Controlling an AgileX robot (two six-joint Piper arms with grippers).
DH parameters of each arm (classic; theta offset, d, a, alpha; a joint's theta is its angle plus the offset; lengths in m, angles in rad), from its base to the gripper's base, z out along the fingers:
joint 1: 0 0.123 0 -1.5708
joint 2: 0.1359 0 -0.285 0
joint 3: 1.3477 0 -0.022 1.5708
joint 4: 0 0.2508 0 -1.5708
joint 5: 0 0 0.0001 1.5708
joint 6: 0 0.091 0 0
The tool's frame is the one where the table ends.
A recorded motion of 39 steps. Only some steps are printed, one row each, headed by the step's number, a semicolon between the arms.
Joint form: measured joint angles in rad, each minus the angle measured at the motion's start. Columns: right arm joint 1, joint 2, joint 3, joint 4, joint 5, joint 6; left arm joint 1, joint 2, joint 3, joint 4, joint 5, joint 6.
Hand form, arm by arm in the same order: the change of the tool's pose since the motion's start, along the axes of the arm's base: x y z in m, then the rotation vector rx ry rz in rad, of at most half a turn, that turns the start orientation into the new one. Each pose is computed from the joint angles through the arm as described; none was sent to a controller.
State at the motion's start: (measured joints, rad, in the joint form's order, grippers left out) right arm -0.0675 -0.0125 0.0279 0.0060 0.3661 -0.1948; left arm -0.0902 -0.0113 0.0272 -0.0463 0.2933 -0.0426
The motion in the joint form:
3: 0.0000 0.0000 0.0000 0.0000 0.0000 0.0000; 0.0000 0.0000 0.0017 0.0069 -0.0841 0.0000
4: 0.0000 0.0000 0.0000 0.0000 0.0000 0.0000; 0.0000 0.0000 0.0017 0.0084 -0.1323 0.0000
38: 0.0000 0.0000 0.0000 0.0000 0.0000 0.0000; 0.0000 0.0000 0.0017 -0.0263 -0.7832 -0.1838
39: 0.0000 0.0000 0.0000 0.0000 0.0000 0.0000; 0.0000 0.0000 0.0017 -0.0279 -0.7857 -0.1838
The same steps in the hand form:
3: 0.0000 0.0000 0.0000 0.0000 0.0000 0.0000; 0.0015 0.0003 0.0069 -0.0008 -0.0826 0.0041
4: 0.0000 0.0000 0.0000 0.0000 0.0000 0.0000; 0.0020 0.0005 0.0113 -0.0038 -0.1307 0.0061
38: 0.0000 0.0000 0.0000 0.0000 0.0000 0.0000; -0.0111 0.0053 0.0678 -0.2834 -0.7569 0.0129
39: 0.0000 0.0000 0.0000 0.0000 0.0000 0.0000; -0.0112 0.0054 0.0680 -0.2851 -0.7592 0.0133

